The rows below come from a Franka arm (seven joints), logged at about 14 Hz.
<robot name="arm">
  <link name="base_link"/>
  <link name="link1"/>
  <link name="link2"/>
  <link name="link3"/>
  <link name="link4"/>
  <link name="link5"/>
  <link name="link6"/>
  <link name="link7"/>
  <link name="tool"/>
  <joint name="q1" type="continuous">
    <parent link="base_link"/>
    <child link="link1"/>
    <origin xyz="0 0 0.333" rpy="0 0 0"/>
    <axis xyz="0 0 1"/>
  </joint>
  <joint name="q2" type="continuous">
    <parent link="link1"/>
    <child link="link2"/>
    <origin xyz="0 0 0" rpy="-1.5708 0 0"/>
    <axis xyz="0 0 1"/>
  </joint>
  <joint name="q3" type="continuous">
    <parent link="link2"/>
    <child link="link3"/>
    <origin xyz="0 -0.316 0" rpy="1.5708 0 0"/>
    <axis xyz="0 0 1"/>
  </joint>
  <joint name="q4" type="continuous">
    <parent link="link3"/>
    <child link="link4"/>
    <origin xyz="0.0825 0 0" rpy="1.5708 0 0"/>
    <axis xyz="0 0 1"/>
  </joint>
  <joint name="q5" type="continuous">
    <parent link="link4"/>
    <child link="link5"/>
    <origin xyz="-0.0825 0.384 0" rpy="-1.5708 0 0"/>
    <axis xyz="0 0 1"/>
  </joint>
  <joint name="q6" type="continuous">
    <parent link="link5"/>
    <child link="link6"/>
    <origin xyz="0 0 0" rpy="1.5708 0 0"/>
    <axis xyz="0 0 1"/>
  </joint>
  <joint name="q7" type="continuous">
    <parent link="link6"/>
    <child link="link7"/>
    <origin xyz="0.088 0 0" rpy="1.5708 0 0"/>
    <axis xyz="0 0 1"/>
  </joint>
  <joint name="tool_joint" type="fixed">
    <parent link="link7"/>
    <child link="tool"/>
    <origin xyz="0 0 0.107" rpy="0 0 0"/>
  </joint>
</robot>
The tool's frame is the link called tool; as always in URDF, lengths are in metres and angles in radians. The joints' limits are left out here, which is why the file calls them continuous.
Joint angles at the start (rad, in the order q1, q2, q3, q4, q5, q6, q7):
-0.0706 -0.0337 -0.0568 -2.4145 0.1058 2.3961 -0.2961
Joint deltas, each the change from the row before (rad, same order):
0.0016 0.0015 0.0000 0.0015 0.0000 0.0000 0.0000
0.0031 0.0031 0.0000 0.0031 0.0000 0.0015 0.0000
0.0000 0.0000 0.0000 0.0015 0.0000 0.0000 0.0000
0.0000 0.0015 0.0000 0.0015 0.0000 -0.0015 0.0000
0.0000 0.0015 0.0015 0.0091 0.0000 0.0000 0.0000
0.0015 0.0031 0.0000 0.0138 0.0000 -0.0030 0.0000
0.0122 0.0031 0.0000 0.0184 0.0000 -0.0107 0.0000
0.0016 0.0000 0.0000 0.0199 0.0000 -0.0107 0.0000
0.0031 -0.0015 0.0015 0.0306 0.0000 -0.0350 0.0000
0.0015 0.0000 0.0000 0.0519 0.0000 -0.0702 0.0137
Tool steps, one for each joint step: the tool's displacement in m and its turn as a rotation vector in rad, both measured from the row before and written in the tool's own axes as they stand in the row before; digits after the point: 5 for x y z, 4 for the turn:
0.00063 -0.00065 0.00017 0.0000 -0.0001 -0.0016
0.00143 -0.00119 0.00022 -0.0005 0.0012 -0.0031
0.00050 0.00007 -0.00061 -0.0003 0.0015 -0.0001
0.00031 0.00007 0.00025 0.0004 -0.0015 0.0000
0.00314 -0.00028 -0.00293 -0.0017 0.0073 -0.0020
0.00434 -0.00012 -0.00380 -0.0015 0.0074 -0.0023
0.00616 -0.00540 -0.00461 0.0003 0.0039 -0.0133
0.00555 -0.00029 -0.00721 -0.0011 0.0090 -0.0030
0.00673 -0.00220 -0.01024 0.0035 -0.0025 -0.0070
0.00883 -0.00108 -0.01585 0.0089 -0.0169 0.0081

